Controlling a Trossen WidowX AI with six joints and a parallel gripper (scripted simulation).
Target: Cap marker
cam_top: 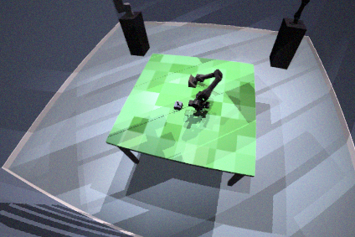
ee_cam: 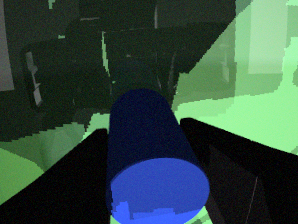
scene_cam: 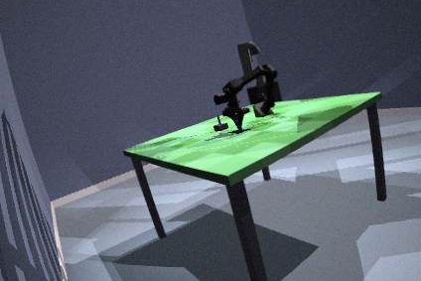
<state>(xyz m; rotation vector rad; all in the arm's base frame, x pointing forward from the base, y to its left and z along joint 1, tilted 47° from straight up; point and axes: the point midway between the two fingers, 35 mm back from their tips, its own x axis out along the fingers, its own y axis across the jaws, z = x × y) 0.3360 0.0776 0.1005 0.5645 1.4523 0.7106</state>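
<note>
Now: gripper tip 200 mm to the left of the holder block. Round my gripper tip: blue cap: 10 mm above.
</note>
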